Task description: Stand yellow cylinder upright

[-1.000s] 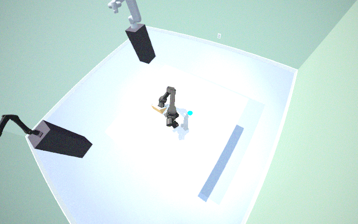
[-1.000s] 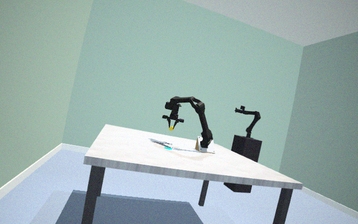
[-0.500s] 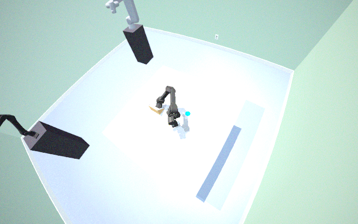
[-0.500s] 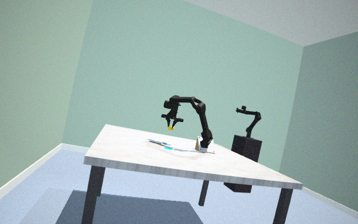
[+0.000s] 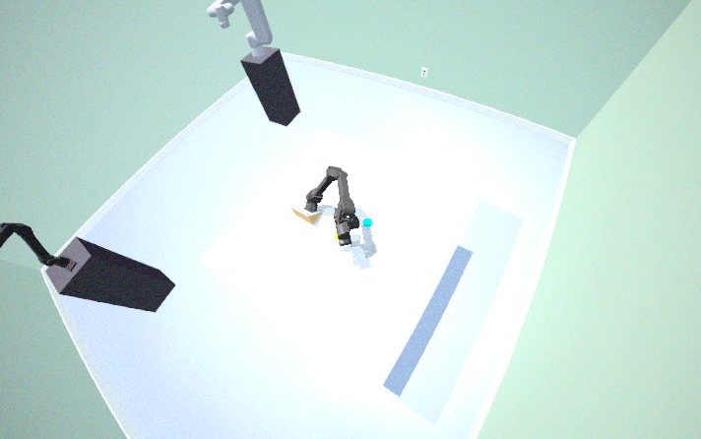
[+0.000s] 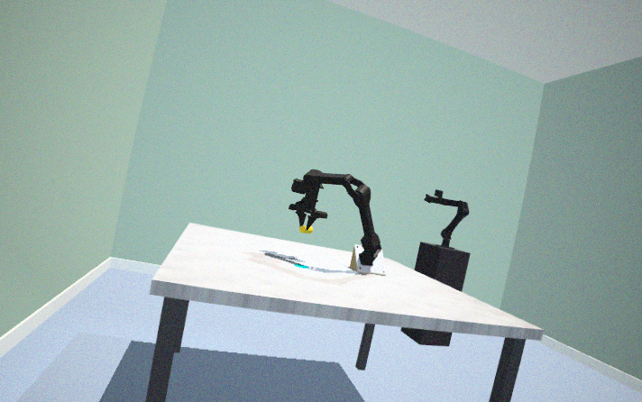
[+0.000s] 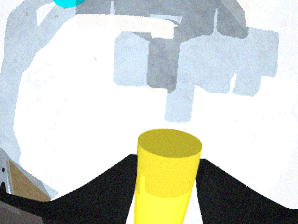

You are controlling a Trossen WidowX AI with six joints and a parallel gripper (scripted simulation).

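Right now the cyan circle is 18 cm to the left of my gripper tip, 14 cm below it and 3 cm ahead of it. Also, from my gripper tip: yellow cylinder 2 cm behind, 1 cm to the right.
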